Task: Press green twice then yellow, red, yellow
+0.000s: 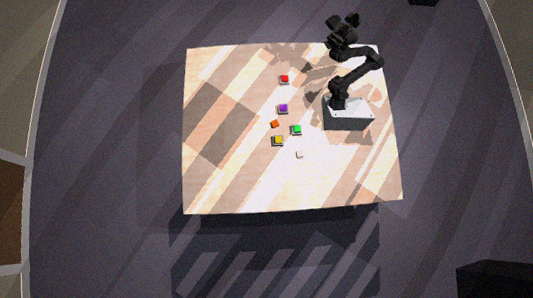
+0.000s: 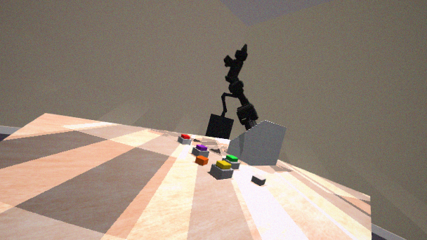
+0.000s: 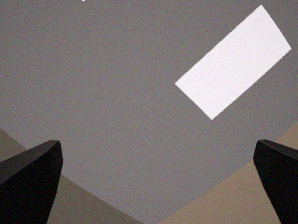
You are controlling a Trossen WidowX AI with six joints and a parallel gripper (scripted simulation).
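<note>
My gripper tip is 200 mm short of the green button, 250 mm to the right of it and 550 mm above it. Round my gripper tip: red button (220 mm ahead, 30 mm to the right, 550 mm below); then orange block (300 mm ahead, 200 mm to the left, 570 mm below); then purple button (250 mm ahead, 130 mm to the left, 550 mm below).
</note>
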